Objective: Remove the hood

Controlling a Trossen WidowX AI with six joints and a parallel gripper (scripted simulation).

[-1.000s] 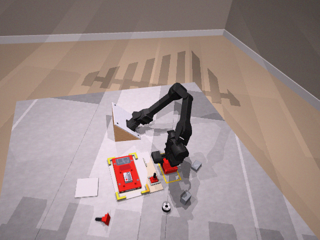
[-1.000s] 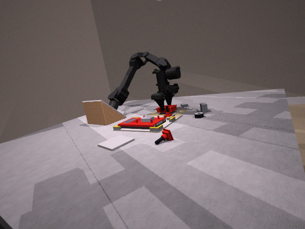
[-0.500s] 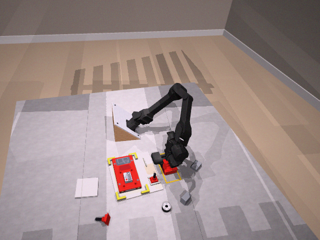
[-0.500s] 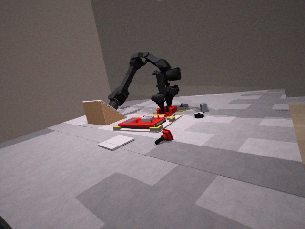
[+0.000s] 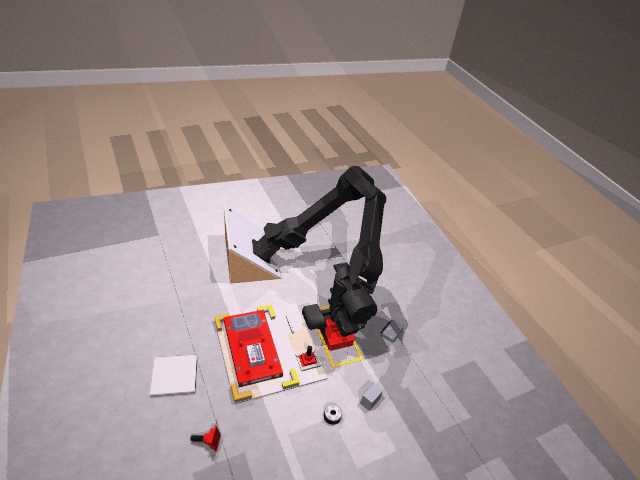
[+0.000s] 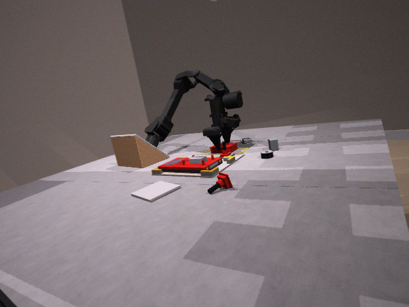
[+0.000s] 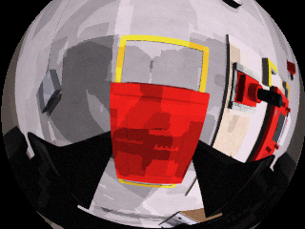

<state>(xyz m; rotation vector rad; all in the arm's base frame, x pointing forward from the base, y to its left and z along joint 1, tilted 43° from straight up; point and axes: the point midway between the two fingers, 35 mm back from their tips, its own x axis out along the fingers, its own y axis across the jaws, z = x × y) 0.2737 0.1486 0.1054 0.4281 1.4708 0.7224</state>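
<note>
The red hood is 1 cm above my gripper tip. Round my gripper tip: black wheel: 23 cm ahead, 5 cm to the right; then white plate: 8 cm ahead, 41 cm to the right, 1 cm below.
</note>
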